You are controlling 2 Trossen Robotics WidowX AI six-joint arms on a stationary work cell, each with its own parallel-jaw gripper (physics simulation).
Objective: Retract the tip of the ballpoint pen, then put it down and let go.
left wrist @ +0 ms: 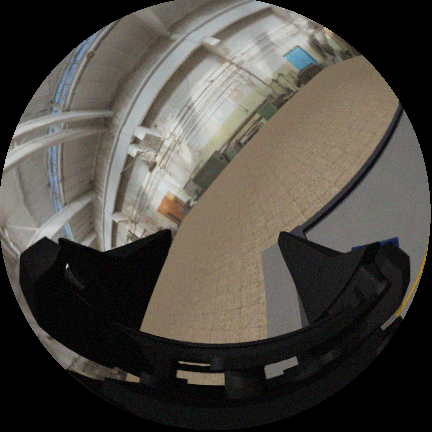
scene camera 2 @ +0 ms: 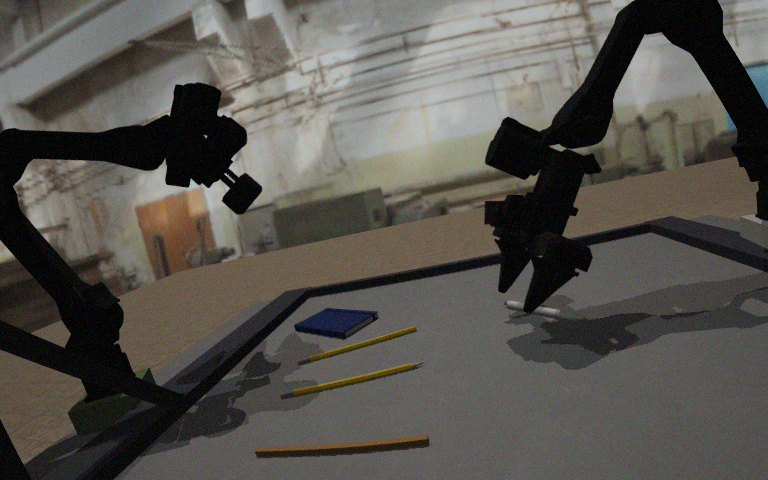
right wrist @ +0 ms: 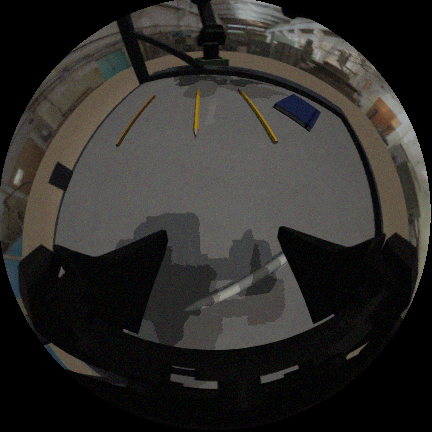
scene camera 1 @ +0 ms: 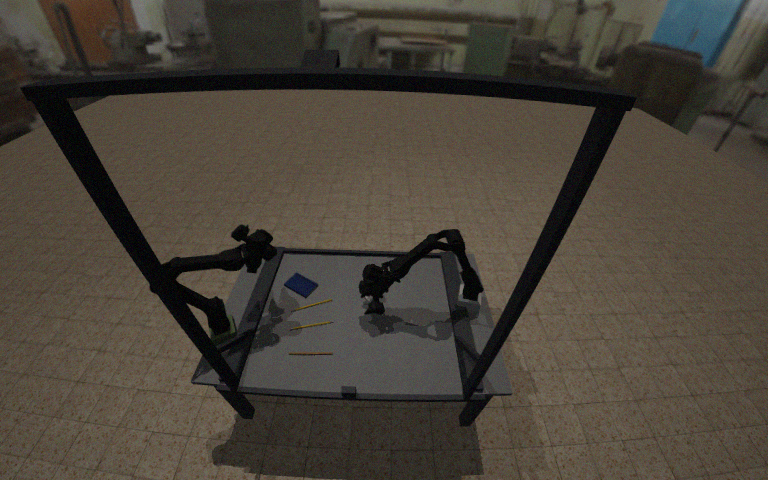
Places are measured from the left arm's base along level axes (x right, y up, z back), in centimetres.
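Pixels of known places: left gripper, fingertip midpoint: (left wrist: 226,236) (scene camera 2: 226,174); right gripper, fingertip midpoint: (scene camera 2: 512,301) (right wrist: 223,234) (scene camera 1: 363,305); left arm's base, link origin: (right wrist: 210,57) (scene camera 1: 221,327); right arm's base, link origin: (scene camera 1: 470,294).
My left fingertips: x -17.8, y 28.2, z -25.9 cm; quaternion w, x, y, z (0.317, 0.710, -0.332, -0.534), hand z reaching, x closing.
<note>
For each thing: its middle in the pictures, then the offset to it from my left fingertips.
- light grey ballpoint pen, body centre: (right wrist: 244,283) (scene camera 2: 542,310) dx +34.9, dy -31.7, dz -37.3 cm
- blue notebook, body centre: (scene camera 2: 335,321) (right wrist: 300,108) (scene camera 1: 301,284) dx +8.1, dy -31.6, dz -12.2 cm
- orange stick, body centre: (scene camera 2: 336,448) (right wrist: 136,114) (scene camera 1: 310,353) dx +44.0, dy -31.9, dz -3.6 cm
A light grey ballpoint pen (scene camera 2: 549,311) (right wrist: 235,290) lies on the grey table under my right gripper, partly in shadow. In the right wrist view it slants, and its upper end is hidden behind one finger. Whether its tip is out or in is too small to tell. My right gripper (scene camera 2: 515,301) (right wrist: 223,234) is open and empty, pointing down, with its fingers low over the pen. My left gripper (left wrist: 226,236) is open and empty, held high over the table's left side, away from the pen.
A blue notebook (scene camera 1: 300,285) (scene camera 2: 335,323) (right wrist: 298,111) lies at the back left of the table. Two yellow pencils (scene camera 2: 362,345) (scene camera 2: 353,380) and an orange stick (scene camera 1: 310,354) (scene camera 2: 342,447) lie in front of it. A dark frame (scene camera 1: 339,80) stands around the table.
</note>
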